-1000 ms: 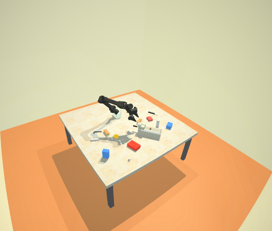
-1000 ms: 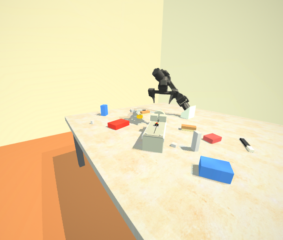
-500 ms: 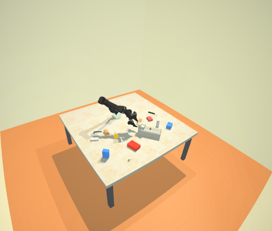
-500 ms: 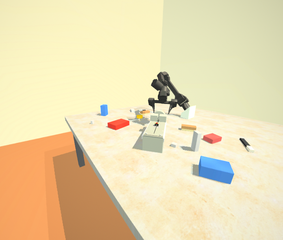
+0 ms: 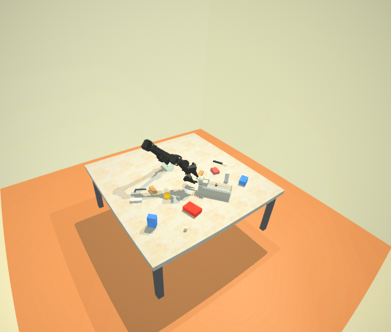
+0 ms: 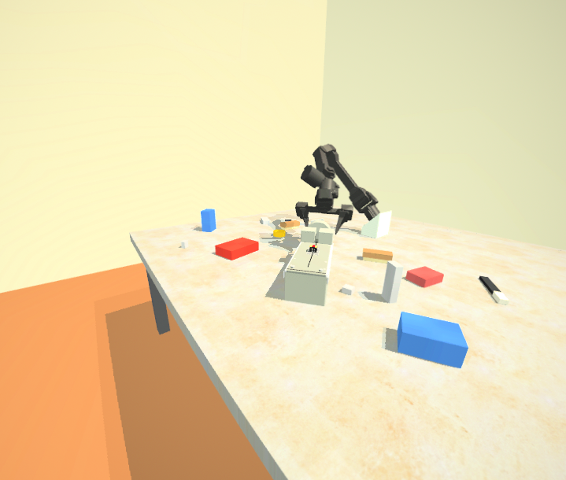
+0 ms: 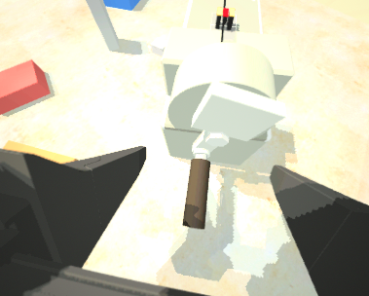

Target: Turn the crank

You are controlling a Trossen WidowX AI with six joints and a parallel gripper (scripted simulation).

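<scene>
Now: gripper tip 10 mm above the crank. Round my gripper tip: brown crank handle (20 mm behind, 10 mm to the right, 20 mm below); then red pointer (130 mm ahead, 100 mm to the left); then yellow disc (30 mm behind, 260 mm to the right, 70 mm below).
</scene>
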